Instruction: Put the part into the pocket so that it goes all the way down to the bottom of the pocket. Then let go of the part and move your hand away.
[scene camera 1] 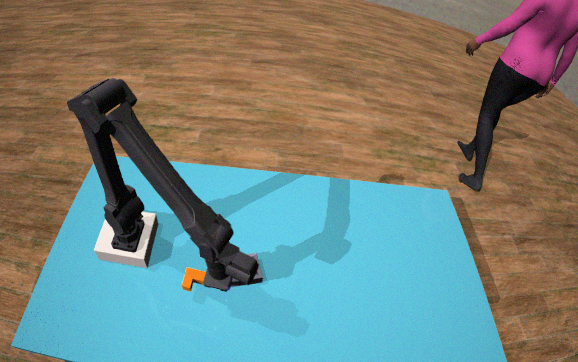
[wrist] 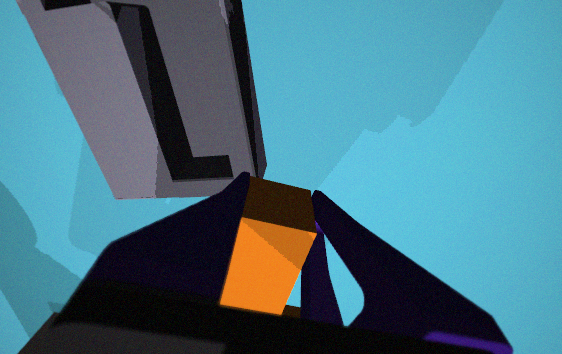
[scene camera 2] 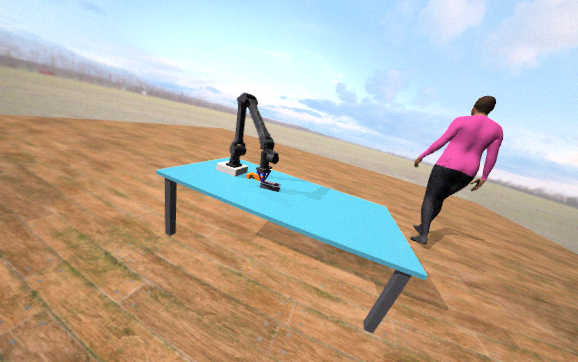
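Seen in the pictures: gripper, fingertip midpoint: [scene camera 1: 222,283] [wrist: 278,192] [scene camera 2: 263,181]; arm's base, link origin: [scene camera 1: 128,235] [scene camera 2: 234,165].
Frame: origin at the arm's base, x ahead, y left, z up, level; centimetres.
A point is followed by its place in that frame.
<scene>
An orange L-shaped part [scene camera 1: 189,276] {x 23.0, y -12.0, z 2.7 cm} [scene camera 2: 253,176] {x 25.2, y -12.5, z 1.4 cm} [wrist: 265,265] {x 30.4, y -11.6, z 2.7 cm} is held above the table, its bent end sticking out towards the base side. My gripper [scene camera 2: 263,180] {x 32.4, y -11.5, z 0.3 cm} [wrist: 278,192] {x 32.4, y -11.5, z 0.3 cm} is shut on the part's long arm, whose dark end face shows between the fingertips in the wrist view. The grey block [scene camera 1: 259,270] {x 42.6, y -4.2, z -2.0 cm} [scene camera 2: 270,187] {x 37.6, y -8.4, z -3.6 cm} [wrist: 210,90] {x 34.9, y -6.5, z -5.2 cm} with the pocket lies on the table, beyond the fingertips in the wrist view. Its pocket [wrist: 169,115] {x 33.4, y -4.6, z -3.9 cm} is a dark angled slot, partly cut off by the top edge. The part is outside the pocket. In scene camera 1 the hand hides the fingertips and much of the block.
The arm stands on a white base block [scene camera 1: 122,257] {x -0.2, y -7.7, z -1.4 cm} [scene camera 2: 232,170] {x 4.4, y -7.5, z -1.6 cm} on the blue table [scene camera 1: 400,280] {x 90.7, y -3.2, z -5.7 cm} [scene camera 2: 330,215] {x 81.9, y -13.0, z -5.7 cm}. A person in a pink top [scene camera 1: 532,42] [scene camera 2: 467,142] stands on the floor beyond the table. Arm shadows fall across the table.
</scene>
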